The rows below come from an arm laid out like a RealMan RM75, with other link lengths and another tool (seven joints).
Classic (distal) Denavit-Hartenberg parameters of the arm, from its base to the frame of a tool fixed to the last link. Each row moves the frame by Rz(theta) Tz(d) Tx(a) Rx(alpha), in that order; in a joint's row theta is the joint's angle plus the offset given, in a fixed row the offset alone. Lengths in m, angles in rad.
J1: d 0.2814; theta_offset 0; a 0; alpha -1.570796
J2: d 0; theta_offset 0; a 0; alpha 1.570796
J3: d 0.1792; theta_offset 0; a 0; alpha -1.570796
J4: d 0; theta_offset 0; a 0; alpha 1.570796
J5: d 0.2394; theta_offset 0; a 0; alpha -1.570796
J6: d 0; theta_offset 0; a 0; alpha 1.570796
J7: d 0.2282; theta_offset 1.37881; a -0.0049; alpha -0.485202
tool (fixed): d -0.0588; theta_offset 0; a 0; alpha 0
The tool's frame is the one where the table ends.
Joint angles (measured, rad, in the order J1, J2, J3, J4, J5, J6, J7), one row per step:
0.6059, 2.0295, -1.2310, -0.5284, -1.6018, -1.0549, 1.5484
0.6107, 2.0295, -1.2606, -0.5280, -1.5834, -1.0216, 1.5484
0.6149, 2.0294, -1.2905, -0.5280, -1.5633, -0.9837, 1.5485
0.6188, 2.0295, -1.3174, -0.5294, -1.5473, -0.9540, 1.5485
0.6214, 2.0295, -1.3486, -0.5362, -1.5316, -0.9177, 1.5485
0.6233, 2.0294, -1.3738, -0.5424, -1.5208, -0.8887, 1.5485
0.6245, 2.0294, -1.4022, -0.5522, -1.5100, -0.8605, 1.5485
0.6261, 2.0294, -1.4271, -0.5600, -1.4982, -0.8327, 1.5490
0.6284, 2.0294, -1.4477, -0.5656, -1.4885, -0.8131, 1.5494
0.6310, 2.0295, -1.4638, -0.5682, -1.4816, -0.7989, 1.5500
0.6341, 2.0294, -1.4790, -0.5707, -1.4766, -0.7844, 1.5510
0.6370, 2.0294, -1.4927, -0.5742, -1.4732, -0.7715, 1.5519
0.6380, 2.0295, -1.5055, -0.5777, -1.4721, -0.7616, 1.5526
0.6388, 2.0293, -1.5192, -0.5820, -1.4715, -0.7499, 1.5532
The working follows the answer.
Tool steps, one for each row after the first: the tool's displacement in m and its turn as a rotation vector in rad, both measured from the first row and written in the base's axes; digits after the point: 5 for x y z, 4 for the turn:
-0.00068, 0.00290, -0.00248, 0.0107, -0.0152, -0.0019
-0.00086, 0.00630, -0.00456, 0.0257, -0.0312, -0.0065
-0.00170, 0.00882, -0.00659, 0.0356, -0.0451, -0.0068
-0.00278, 0.01222, -0.00816, 0.0502, -0.0641, -0.0045
-0.00364, 0.01482, -0.00939, 0.0615, -0.0806, -0.0013
-0.00550, 0.01729, -0.01082, 0.0717, -0.0974, 0.0063
-0.00717, 0.01982, -0.01195, 0.0833, -0.1110, 0.0103
-0.00909, 0.02148, -0.01325, 0.0899, -0.1205, 0.0155
-0.01045, 0.02239, -0.01464, 0.0931, -0.1280, 0.0193
-0.01170, 0.02345, -0.01584, 0.0966, -0.1368, 0.0234
-0.01319, 0.02453, -0.01686, 0.0998, -0.1451, 0.0288
-0.01401, 0.02482, -0.01804, 0.1006, -0.1536, 0.0342
-0.01474, 0.02532, -0.01905, 0.1026, -0.1638, 0.0403

Tool pose at each row, in the base's axes (x y z in m, rotation vector in rad; rounded; the steps above come from the unrounded poses):
0.21907, 0.37544, -0.01470, 1.5197, -2.1380, -1.3239
0.21840, 0.37834, -0.01718, 1.5370, -2.1453, -1.3307
0.21821, 0.38174, -0.01925, 1.5544, -2.1545, -1.3435
0.21737, 0.38426, -0.02128, 1.5718, -2.1595, -1.3494
0.21630, 0.38766, -0.02286, 1.5983, -2.1630, -1.3579
0.21544, 0.39026, -0.02409, 1.6219, -2.1652, -1.3631
0.21357, 0.39273, -0.02552, 1.6494, -2.1630, -1.3651
0.21190, 0.39526, -0.02665, 1.6712, -2.1619, -1.3717
0.20998, 0.39692, -0.02795, 1.6879, -2.1592, -1.3735
0.20862, 0.39783, -0.02934, 1.7001, -2.1581, -1.3723
0.20737, 0.39890, -0.03053, 1.7139, -2.1572, -1.3708
0.20588, 0.39997, -0.03155, 1.7283, -2.1546, -1.3687
0.20506, 0.40026, -0.03274, 1.7421, -2.1530, -1.3632
0.20434, 0.40076, -0.03375, 1.7585, -2.1512, -1.3582

